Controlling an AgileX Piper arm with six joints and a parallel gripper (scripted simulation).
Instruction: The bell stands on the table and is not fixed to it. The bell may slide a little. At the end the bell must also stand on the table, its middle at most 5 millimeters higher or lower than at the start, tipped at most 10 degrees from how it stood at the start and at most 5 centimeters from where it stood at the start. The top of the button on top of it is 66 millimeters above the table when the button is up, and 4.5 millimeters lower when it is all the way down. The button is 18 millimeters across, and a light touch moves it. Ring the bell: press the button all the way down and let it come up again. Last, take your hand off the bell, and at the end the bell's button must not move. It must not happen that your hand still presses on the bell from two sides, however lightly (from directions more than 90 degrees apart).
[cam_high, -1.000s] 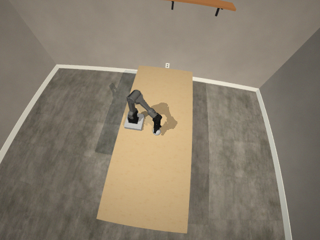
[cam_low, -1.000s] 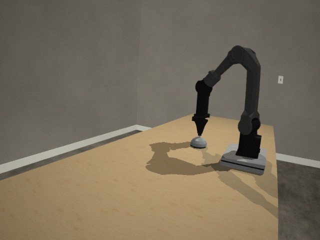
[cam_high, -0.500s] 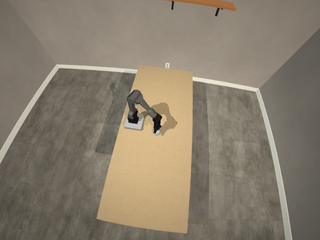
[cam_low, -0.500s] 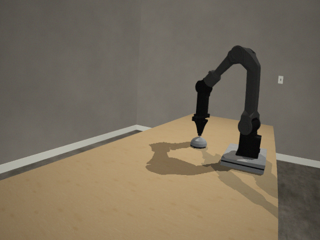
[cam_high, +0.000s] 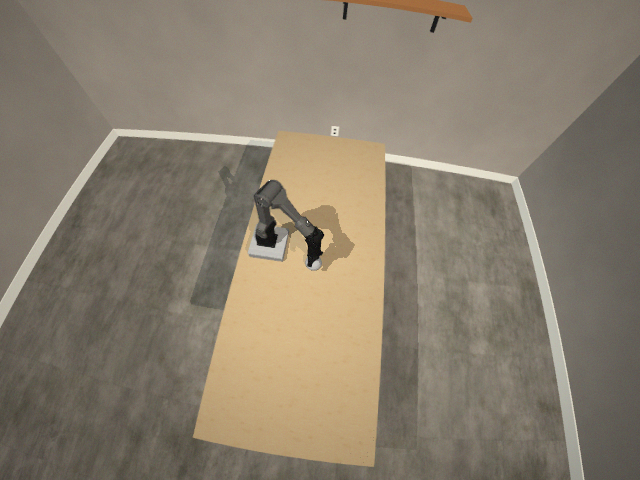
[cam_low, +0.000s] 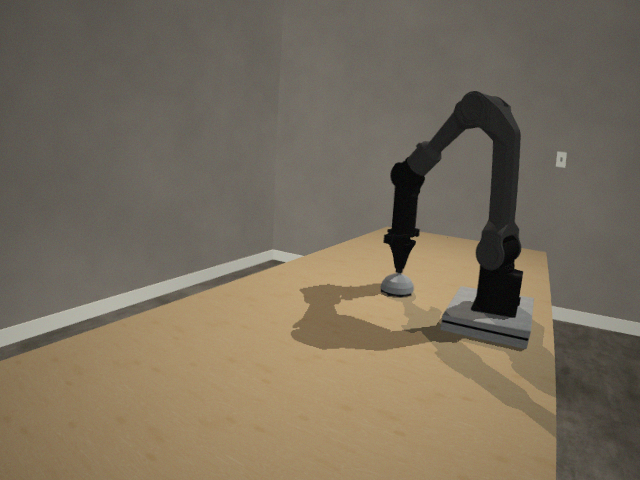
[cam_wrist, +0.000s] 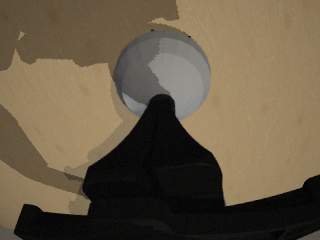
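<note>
Right now the black button is 20 mm below my hand. From my hand the other things lie so: bell 30 mm below.
</note>
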